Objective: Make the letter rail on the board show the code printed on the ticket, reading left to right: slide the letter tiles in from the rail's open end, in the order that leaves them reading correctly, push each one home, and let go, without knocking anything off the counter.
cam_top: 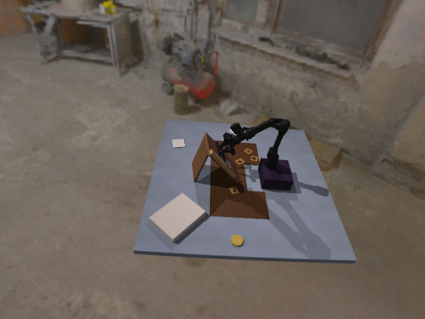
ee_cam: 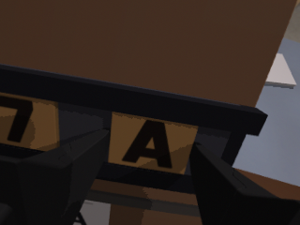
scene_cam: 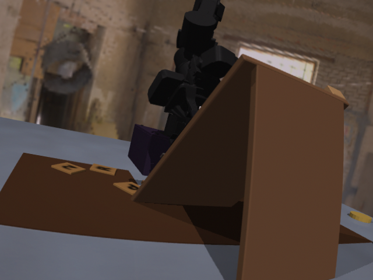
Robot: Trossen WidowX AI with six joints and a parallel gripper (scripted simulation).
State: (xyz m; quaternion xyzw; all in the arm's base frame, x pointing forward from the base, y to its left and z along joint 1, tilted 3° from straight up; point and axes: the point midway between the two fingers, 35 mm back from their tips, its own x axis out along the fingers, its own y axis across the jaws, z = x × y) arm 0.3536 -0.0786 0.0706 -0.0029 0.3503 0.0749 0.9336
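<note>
Right now my gripper tip is 8 cm above the white ticket, 7 cm past it and 5 cm to the right of it. The rest, counted from my gripper tip: yellow disc: 62 cm to the left, 15 cm below, 11 cm behind; brown mat: 17 cm behind, 16 cm below, 8 cm to the left.
</note>
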